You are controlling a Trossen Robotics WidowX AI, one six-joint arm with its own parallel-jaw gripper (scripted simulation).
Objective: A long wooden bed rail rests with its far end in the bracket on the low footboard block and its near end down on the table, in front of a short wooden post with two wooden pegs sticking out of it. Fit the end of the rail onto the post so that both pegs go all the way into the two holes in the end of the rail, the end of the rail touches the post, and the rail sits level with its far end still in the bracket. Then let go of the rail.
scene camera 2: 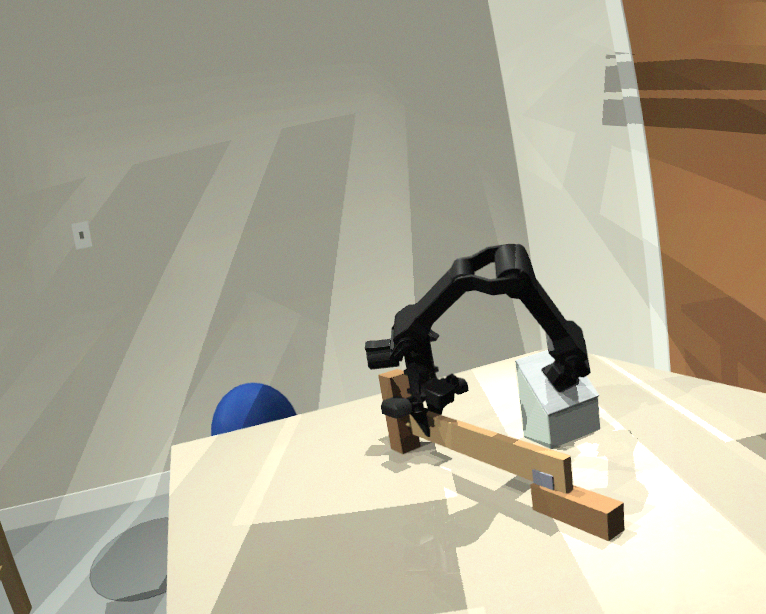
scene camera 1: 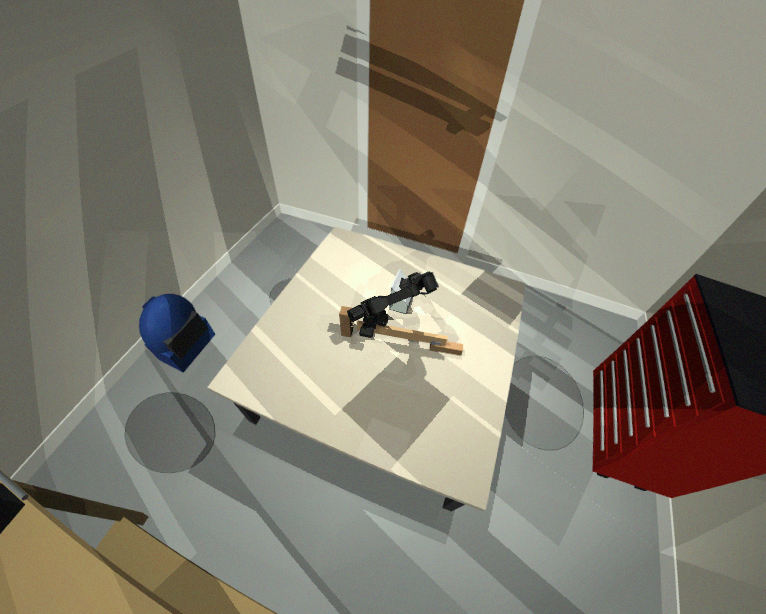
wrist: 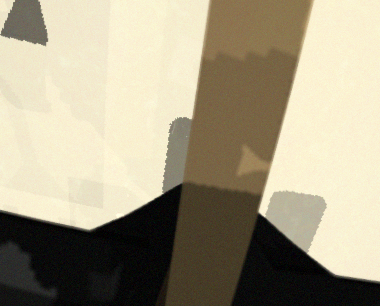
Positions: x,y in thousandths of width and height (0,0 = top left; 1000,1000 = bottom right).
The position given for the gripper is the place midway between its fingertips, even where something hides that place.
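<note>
Scene camera 1 shows a wooden rail (scene camera 1: 512,540). Scene camera 2 shows the gripper (scene camera 2: 565,708) and the rail (scene camera 2: 677,745). The wrist view shows both as well: the gripper (wrist: 546,645) and the rail (wrist: 654,214).
</note>
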